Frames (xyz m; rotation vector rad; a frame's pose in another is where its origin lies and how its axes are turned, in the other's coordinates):
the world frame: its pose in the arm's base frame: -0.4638 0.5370 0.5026 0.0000 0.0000 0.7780
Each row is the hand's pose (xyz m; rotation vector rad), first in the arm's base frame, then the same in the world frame.
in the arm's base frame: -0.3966 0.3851 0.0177 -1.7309 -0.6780 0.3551
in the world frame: -0.0587 -0.1554 -0.4849 -1.8480 0.0290 -0.1877
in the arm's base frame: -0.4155 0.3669 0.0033 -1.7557 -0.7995 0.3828
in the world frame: -0.0850 -0.1551 -0.4993 -1.9116 -0.0733 -0.1413
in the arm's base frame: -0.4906 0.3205 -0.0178 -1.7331 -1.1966 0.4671
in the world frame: -0.1710 -0.1354 -0.5204 -2.0243 -0.4426 -0.0064
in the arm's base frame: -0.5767 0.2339 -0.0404 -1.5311 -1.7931 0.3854
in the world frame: -0.2932 -0.1367 -0.5430 -2.0679 -1.0636 -0.0013
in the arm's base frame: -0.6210 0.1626 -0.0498 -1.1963 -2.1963 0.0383
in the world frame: -0.3748 -0.1564 -0.5524 -1.9573 -1.5927 -0.2816
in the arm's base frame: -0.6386 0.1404 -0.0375 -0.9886 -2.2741 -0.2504
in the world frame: -0.4029 -0.1598 -0.5401 -1.8316 -1.7821 -0.5666
